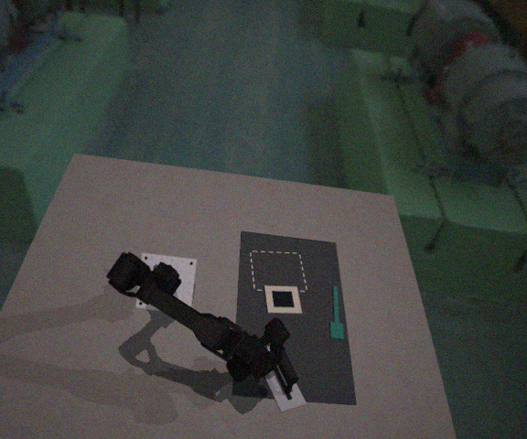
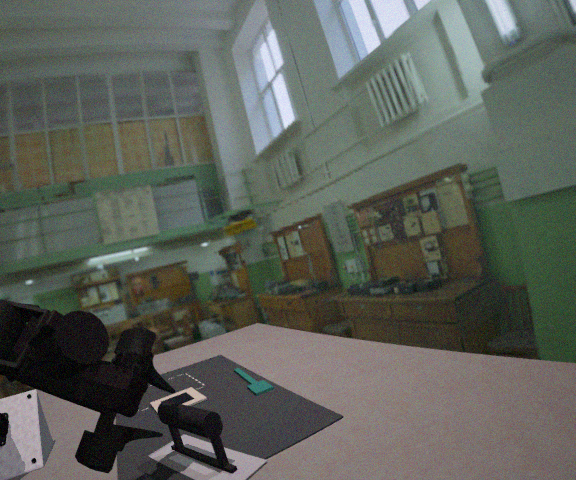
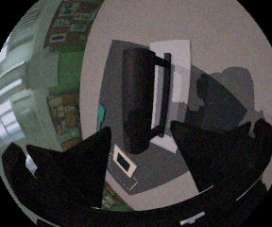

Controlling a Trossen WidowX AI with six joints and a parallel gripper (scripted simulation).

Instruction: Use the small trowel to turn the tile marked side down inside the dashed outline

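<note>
My gripper tip is now 20 mm short of the tile, 270 mm to the right of it and 80 mm above it. The rest, counted from my gripper tip: teal trowel (190 mm ahead, 240 mm to the left, 80 mm below).
</note>
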